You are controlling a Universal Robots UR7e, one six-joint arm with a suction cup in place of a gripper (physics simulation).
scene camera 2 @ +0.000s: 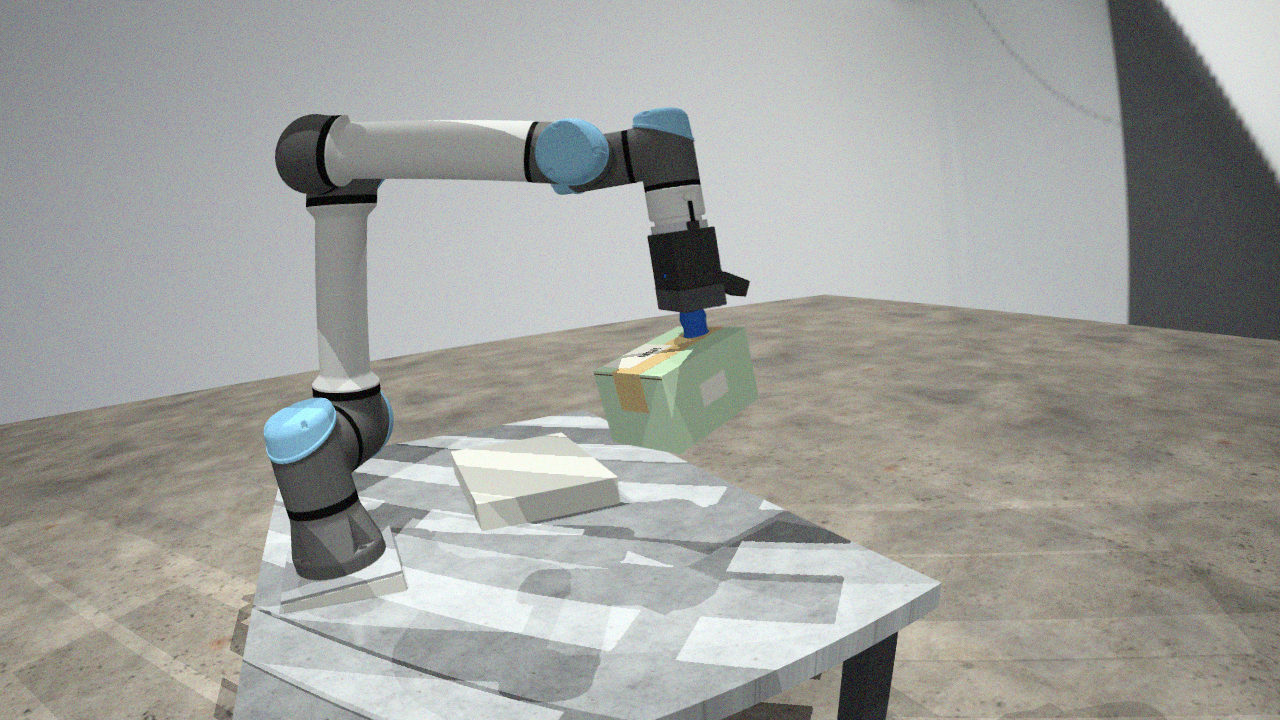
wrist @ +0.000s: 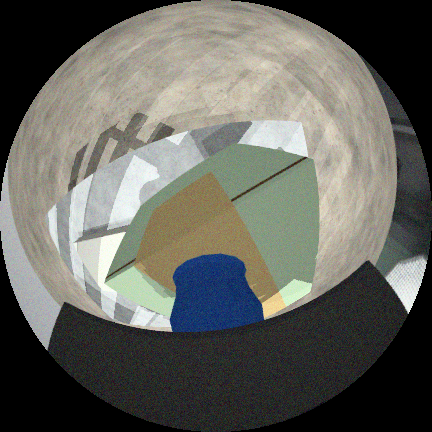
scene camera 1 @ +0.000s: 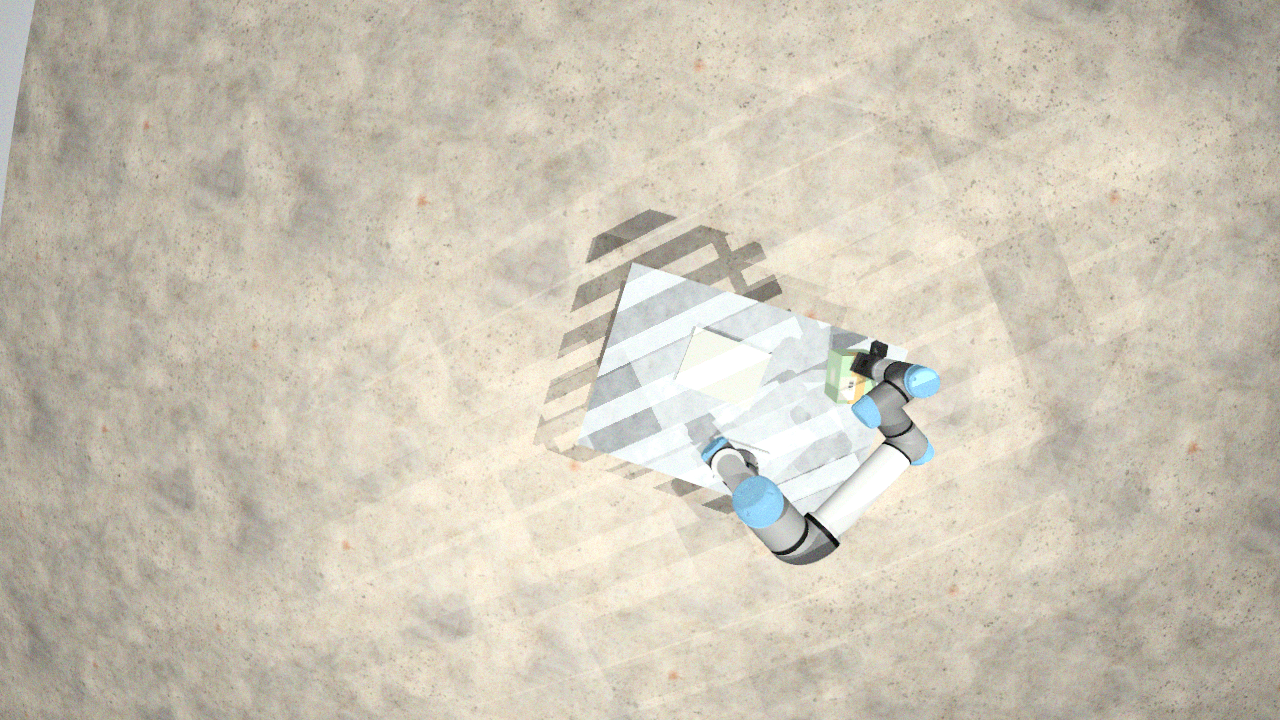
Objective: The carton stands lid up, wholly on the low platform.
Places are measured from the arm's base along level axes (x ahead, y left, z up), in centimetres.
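Pixels of known places: hand, its tool point: (scene camera 2: 697,342) (wrist: 209,262); arm's base, origin of its link: (scene camera 2: 340,556).
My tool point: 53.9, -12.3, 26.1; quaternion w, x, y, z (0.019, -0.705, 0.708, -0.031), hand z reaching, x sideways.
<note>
For each thing: its top centre in the pictures, then the offset to it from my tool point, as dx, dy, dz. Level surfaces: height alone.
- light green carton, centre of its top: (wrist: 253,316) (scene camera 2: 675,333) (scene camera 1: 861,378) -3.9, -2.0, +1.9
- low platform, centre of its top: (scene camera 2: 524,463) (wrist: 110,268) (scene camera 1: 722,368) -18.9, +35.5, -23.7
- grey-white table, height of its surface: dz -28.5
The light green carton (scene camera 1: 836,377) (scene camera 2: 693,402) (wrist: 285,215), with orange tape and a white label on its lid, hangs in the air above the table, lid up and slightly tilted. My gripper, a blue suction cup (scene camera 2: 694,324) (wrist: 215,292) under a black tool body, is stuck on the taped lid, towards one end of it. The cup's lip on the lid is partly hidden in the wrist view. The low platform (scene camera 1: 723,365) (scene camera 2: 537,479) (wrist: 111,252) is a cream slab lying flat on the table. It is apart from the carton, to its left in both scene views.
The grey-white table (scene camera 1: 637,295) (scene camera 2: 881,582) (wrist: 282,134) bears the platform and the arm's base plate (scene camera 2: 358,586). In scene camera 1 the carton hangs near the table's right end. Striped shadows cross the table and the floor around it.
</note>
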